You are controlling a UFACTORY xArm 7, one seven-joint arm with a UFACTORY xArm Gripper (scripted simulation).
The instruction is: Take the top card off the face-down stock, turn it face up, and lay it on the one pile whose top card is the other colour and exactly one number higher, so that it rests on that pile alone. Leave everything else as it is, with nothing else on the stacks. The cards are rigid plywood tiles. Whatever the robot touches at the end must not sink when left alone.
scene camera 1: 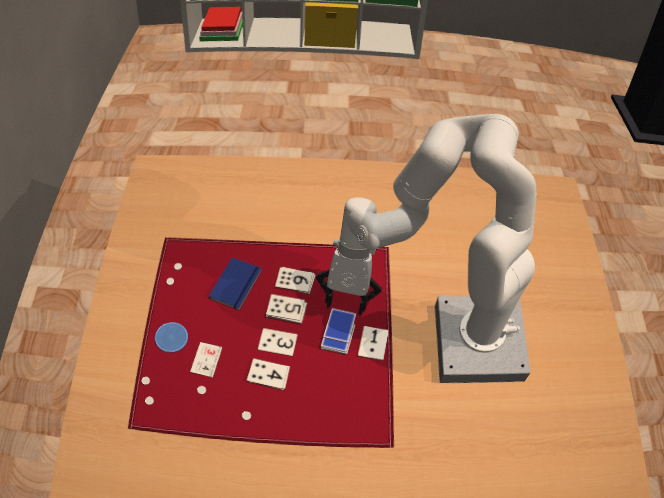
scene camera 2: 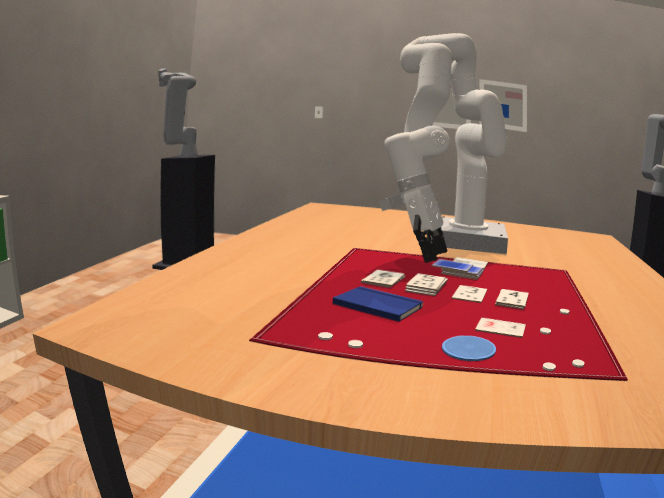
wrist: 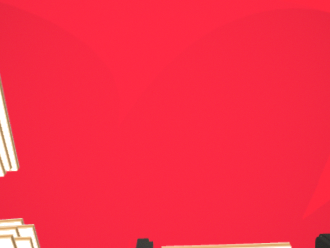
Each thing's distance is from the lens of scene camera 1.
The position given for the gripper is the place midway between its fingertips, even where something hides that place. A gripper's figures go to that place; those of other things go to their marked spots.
gripper (scene camera 1: pixel 344 309): 1.58 m
blue book (scene camera 1: pixel 238 278): 1.66 m
blue disc (scene camera 1: pixel 171 337): 1.59 m
